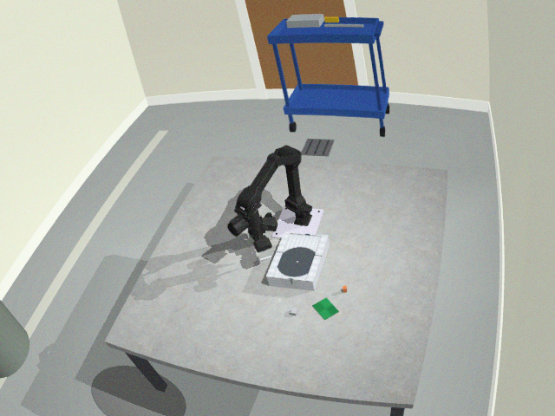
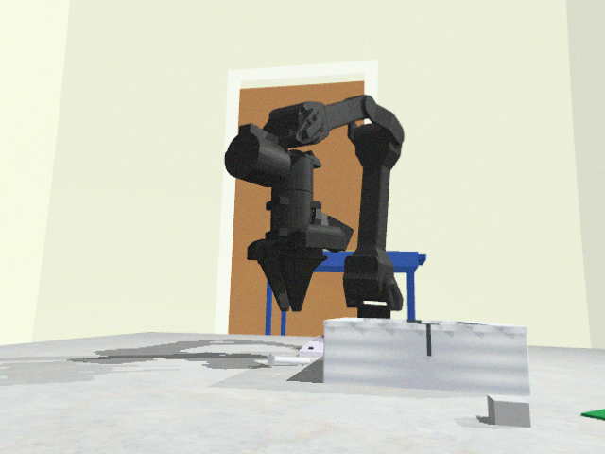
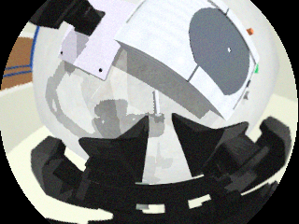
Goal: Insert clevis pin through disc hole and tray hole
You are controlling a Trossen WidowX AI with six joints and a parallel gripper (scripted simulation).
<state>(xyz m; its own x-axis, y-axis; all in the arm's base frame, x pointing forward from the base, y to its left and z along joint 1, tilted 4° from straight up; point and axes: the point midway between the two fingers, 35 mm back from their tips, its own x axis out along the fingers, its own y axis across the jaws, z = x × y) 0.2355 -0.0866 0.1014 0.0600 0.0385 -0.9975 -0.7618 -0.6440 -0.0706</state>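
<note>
My gripper tip is 60 mm above the steel clevis pin. Round my gripper tip: dark aluminium disc 30 mm ahead, 160 mm to the left, 10 mm below; then small grey block 240 mm ahead, 220 mm to the left, 60 mm below; then rimmed steel tray 160 mm to the left, 20 mm below.
</note>
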